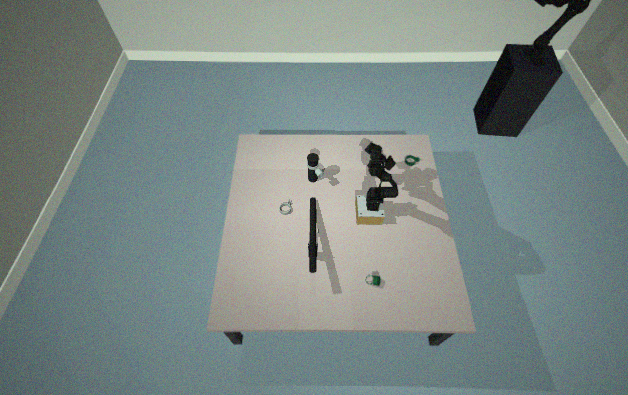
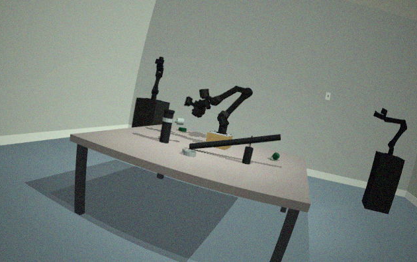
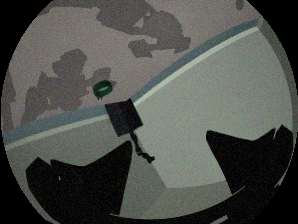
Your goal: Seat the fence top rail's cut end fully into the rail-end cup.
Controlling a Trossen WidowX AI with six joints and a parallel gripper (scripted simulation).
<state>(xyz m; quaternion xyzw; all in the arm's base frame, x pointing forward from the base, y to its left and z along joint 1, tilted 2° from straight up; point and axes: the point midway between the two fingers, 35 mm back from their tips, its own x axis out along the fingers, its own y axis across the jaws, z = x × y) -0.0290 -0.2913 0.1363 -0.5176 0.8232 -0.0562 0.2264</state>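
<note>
Now: gripper tip 370 mm short of the rail-end cup, 140 mm to the right of it and 70 mm above it. From my gripper tip the other things lie so: line post: 620 mm to the left, 350 mm ahead, 110 mm below; then green part: 730 mm to the left, 200 mm below, 40 mm ahead.
</note>
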